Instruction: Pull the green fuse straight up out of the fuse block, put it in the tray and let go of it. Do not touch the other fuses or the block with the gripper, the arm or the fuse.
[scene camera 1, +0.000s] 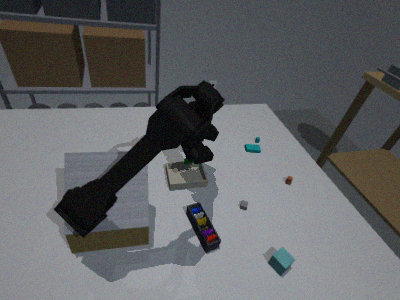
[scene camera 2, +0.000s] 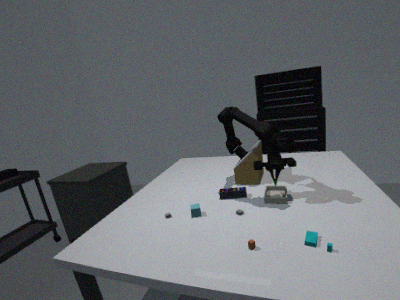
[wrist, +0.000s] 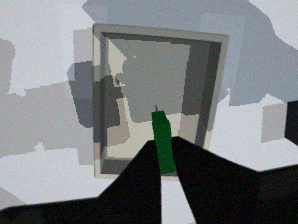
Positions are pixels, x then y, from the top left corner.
gripper: holds a green fuse (wrist: 161, 126)
